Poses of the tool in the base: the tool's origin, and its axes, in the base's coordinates. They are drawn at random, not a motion.
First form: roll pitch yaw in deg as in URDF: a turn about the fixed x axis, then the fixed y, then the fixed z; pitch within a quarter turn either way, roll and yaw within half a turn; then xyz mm.
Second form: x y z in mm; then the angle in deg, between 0 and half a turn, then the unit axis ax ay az. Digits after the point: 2 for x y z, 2 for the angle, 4 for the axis.
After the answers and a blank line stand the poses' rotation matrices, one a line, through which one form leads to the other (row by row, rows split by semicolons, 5 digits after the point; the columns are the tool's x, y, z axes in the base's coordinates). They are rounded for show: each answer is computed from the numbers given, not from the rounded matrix.
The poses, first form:
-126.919, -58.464, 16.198, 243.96, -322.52, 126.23
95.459, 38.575, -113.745, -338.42, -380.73, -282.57
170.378, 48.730, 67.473, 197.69, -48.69, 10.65
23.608, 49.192, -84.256, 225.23, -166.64, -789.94
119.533, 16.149, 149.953, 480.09, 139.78, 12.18
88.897, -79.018, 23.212, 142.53, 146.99, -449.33
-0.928, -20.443, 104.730, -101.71, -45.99, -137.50
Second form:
243.96, -322.52, 126.23, 126.82, -0.8299, -0.3646, -0.4222
-338.42, -380.73, -282.57, 163.64, 0.5736, -0.4683, -0.6721
197.69, -48.69, 10.65, 146.06, 0.7691, 0.5572, -0.3131
225.23, -166.64, -789.94, 105.83, 0.5155, 0.2224, -0.8275
480.09, 139.78, 12.18, 151.47, 0.1583, 0.8714, 0.4644
142.53, 146.99, -449.33, 126.53, 0.6949, -0.3764, 0.6127
-101.71, -45.99, -137.50, 105.97, 0.1699, -0.1436, 0.9749

0.50227 0.82193 0.26863; 0.14590 -0.38676 0.91057; 0.85231 -0.41816 -0.31418
-0.31480 -0.33702 -0.88731; -0.71561 -0.52986 0.45514; -0.62354 0.77825 -0.07437
0.25271 0.95884 -0.12951; 0.60928 -0.26169 -0.74853; -0.75161 0.11025 -0.65033
0.06541 0.94204 -0.32905; -0.65024 -0.20989 -0.73016; -0.75690 0.26172 0.59883
-0.83146 0.03733 0.55433; 0.48095 0.54785 0.68450; -0.27814 0.83574 -0.47347
0.17508 -0.90964 0.37669; 0.07508 -0.36915 -0.92633; 0.98169 0.19047 0.00367
-0.23825 -0.96845 0.07313; 0.90622 -0.24876 -0.34187; 0.34928 -0.01518 0.93690

